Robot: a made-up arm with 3 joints. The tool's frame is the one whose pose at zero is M. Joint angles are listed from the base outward.
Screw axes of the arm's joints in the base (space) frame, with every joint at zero. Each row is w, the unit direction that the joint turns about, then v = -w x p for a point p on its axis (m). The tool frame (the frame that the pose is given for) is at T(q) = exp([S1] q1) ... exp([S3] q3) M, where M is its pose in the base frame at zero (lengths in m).
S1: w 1 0 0 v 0 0.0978 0
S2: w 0 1 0 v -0.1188 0 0.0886
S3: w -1 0 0 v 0 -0.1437 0.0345
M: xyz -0.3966 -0.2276 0.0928 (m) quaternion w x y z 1 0 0 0
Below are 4 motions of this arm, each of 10 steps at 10 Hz.
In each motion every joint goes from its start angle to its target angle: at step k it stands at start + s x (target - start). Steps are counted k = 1, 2, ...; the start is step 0. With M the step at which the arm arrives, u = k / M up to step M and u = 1 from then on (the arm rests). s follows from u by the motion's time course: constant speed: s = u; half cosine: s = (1 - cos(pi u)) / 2; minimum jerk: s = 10 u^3 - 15 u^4 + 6 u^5.
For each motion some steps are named. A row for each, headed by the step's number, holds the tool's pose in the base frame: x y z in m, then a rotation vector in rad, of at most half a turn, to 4 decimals.
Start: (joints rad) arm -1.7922 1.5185 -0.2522
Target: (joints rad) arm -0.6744 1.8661 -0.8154
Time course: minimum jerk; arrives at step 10
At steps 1, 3, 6, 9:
1: -0.0262 0.5332 0.1939 -1.1980 0.8640 -1.4062
3: -0.0207 0.5139 0.2729 -0.9801 0.9311 -1.3793
6: 0.0089 0.3785 0.4959 -0.2857 1.1870 -1.3055
9: 0.0368 0.2586 0.5879 0.0877 1.3674 -1.2669

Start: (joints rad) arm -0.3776 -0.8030 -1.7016
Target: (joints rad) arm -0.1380 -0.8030 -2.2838
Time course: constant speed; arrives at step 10
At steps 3, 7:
3: -0.0975 0.0118 -0.4027 1.4779 -0.4097 0.7873
7: -0.1232 0.1144 -0.3856 1.7826 -0.3721 0.8531

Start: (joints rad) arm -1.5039 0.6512 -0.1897
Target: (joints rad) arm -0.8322 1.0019 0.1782
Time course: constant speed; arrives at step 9
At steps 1, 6, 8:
1: -0.3265 0.2469 0.3523 -1.2263 0.5199 -0.5237
6: -0.2275 0.2256 0.4897 -1.0352 0.8157 -0.4459
8: -0.1800 0.1918 0.5426 -0.9593 0.9316 -0.3772

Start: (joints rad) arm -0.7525 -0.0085 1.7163
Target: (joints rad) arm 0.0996 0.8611 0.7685
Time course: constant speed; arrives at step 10
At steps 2, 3, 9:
2: -0.3431 0.1864 0.4318 -2.1032 0.1785 0.0912
3: -0.3120 0.1499 0.4838 -1.9171 0.2642 0.1334
9: -0.1248 -0.1817 0.5920 -0.8051 0.7214 0.3386

